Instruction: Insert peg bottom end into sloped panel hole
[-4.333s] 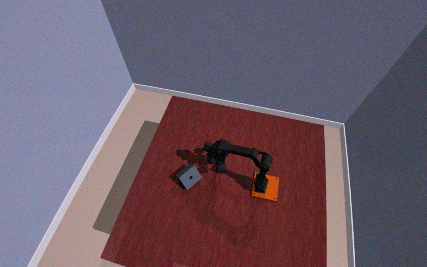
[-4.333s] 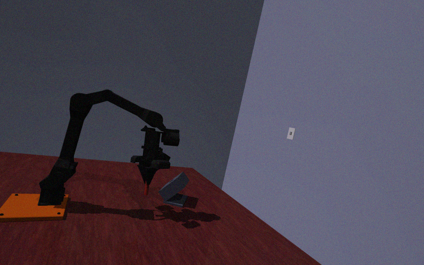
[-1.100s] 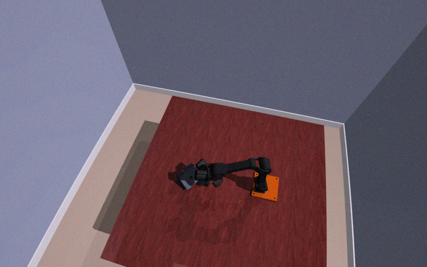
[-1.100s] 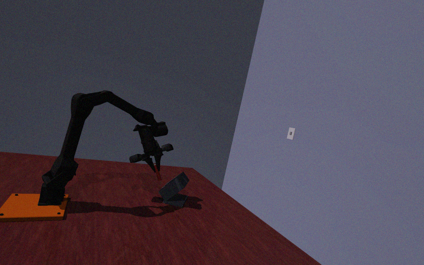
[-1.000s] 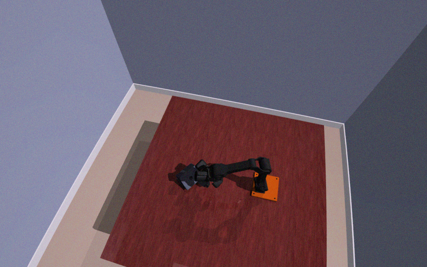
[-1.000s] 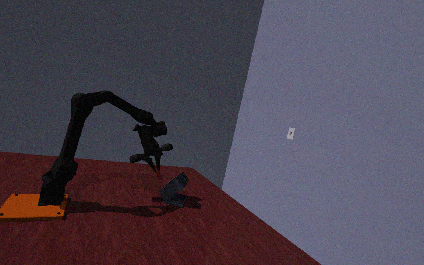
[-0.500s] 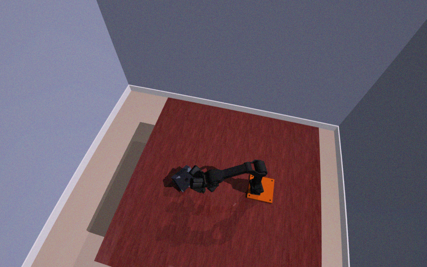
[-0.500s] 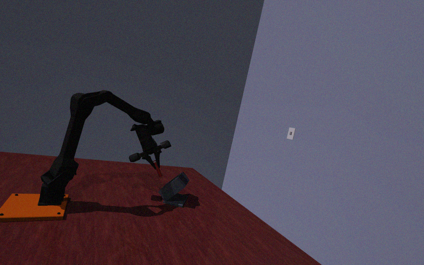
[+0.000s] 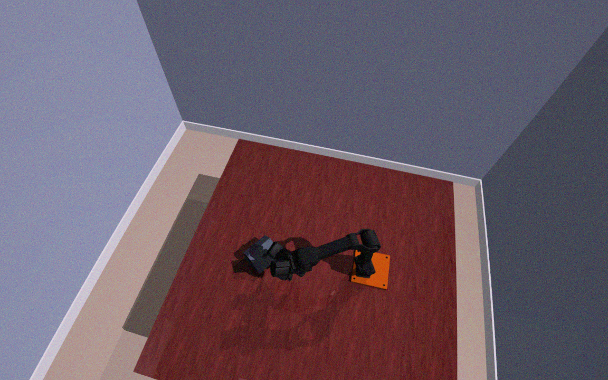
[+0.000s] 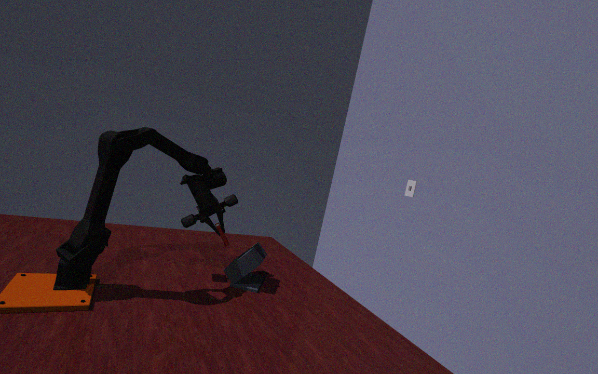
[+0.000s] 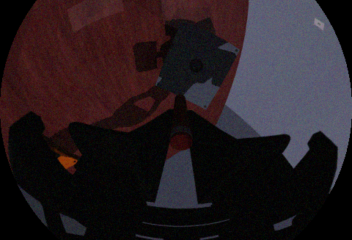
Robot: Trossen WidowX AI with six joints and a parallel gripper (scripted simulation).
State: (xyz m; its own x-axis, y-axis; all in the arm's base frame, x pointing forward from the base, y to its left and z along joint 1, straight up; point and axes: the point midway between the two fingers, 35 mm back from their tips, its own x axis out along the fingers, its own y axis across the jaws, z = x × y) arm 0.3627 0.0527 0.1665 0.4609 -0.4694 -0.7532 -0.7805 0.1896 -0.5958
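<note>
Right now my gripper tip is 10 cm short of the sloped panel, 2 cm to the left of it and 9 cm above it. Round my gripper tip: red peg 1 cm behind, 1 cm to the left, 1 cm above.
</note>
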